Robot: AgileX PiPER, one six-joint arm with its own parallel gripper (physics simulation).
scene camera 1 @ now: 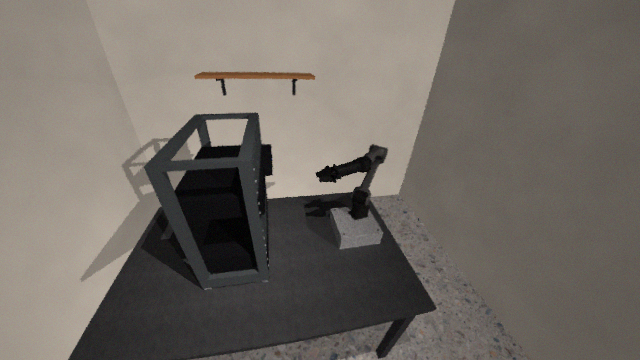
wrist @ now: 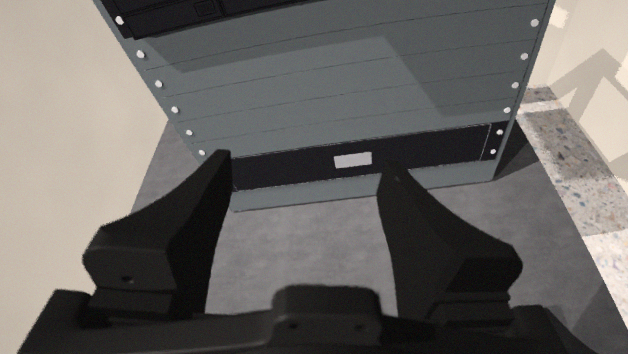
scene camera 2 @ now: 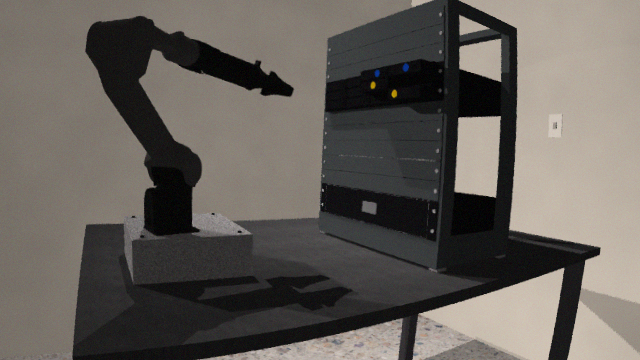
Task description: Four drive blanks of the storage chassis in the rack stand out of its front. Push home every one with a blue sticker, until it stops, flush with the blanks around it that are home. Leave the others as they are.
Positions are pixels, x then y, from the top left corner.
Labels:
A rack shows in scene camera 1 [224, 184], in the wrist view and in scene camera 2. The same spot on the rack: [wrist: 310, 106] is [scene camera 2: 360, 160].

